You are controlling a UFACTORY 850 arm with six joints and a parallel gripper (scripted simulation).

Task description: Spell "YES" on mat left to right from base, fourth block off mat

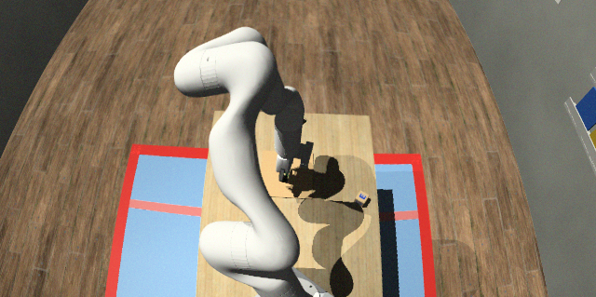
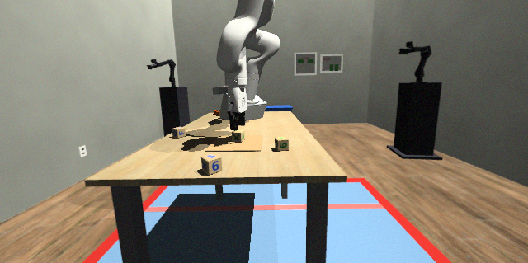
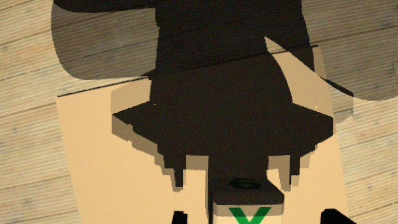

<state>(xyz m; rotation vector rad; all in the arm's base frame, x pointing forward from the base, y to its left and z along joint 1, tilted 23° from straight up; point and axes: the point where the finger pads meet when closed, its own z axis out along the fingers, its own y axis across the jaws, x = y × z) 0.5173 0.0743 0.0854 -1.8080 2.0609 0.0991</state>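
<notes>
My hand is 70 mm above the tan mat and 20 mm short of it. From my hand the other things lie so: green-lettered block (180 mm to the left, 80 mm ahead, 50 mm below).
</notes>
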